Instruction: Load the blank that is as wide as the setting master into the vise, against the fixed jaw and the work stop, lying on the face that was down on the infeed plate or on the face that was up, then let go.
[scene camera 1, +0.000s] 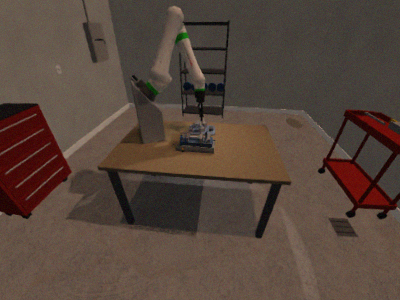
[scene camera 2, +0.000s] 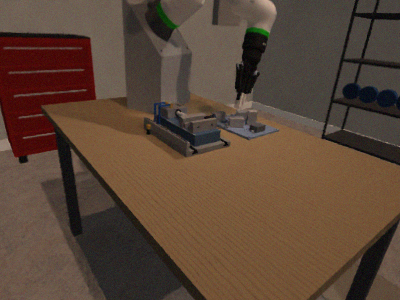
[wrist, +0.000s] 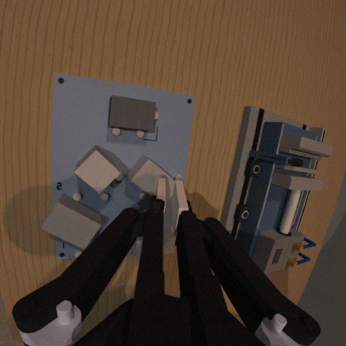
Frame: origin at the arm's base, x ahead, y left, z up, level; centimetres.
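Seen in the pictures: gripper, between the fingertips: (scene camera 1: 202, 124) (scene camera 2: 238, 108); arm's base, origin of its link: (scene camera 1: 146, 95) (scene camera 2: 157, 25).
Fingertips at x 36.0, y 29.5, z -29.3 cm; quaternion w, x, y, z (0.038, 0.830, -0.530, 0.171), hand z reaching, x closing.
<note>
Offsets run from my fingertips to a thing's top centre. "spot": to the spot under its first point. Level surfaces: height alone.
My gripper (scene camera 1: 202, 119) (scene camera 2: 243, 106) (wrist: 168, 189) is shut with nothing between its fingers, above the blue infeed plate {spot: dx +7.0, dy +12.3, dz -7.6 cm} (scene camera 2: 270, 131) (wrist: 172, 107). A dark grey block {dx +5.7, dy +7.0, dz -5.1 cm} (scene camera 2: 257, 127) (wrist: 132, 114) lies by pins and an L-shaped mark. Lighter blocks show in the wrist view: one tilted block (wrist: 97, 169), one block (wrist: 147, 175) partly behind the fingertips, one wide block (wrist: 72, 222) near mark 1, and one more mostly hidden behind the fingers. The vise {dx +8.5, dy -23.4, dz +1.5 cm} (scene camera 1: 196, 148) (scene camera 2: 172, 138) (wrist: 240, 165) stands beside the plate; no blank shows between its fixed jaw (wrist: 305, 145) and moving jaw (wrist: 297, 181).
The wooden table {dz -8.4 cm} (scene camera 1: 245, 160) (scene camera 2: 250, 200) (wrist: 215, 60) carries the plate and vise. A blue arm with a black tip reaches across the vise by the fixed jaw. Blue fittings rise at the vise's spindle end. Red cabinet (scene camera 1: 32, 155) (scene camera 2: 47, 90), red cart (scene camera 1: 357, 185) and dark shelf rack (scene camera 1: 206, 23) stand off the table.
</note>
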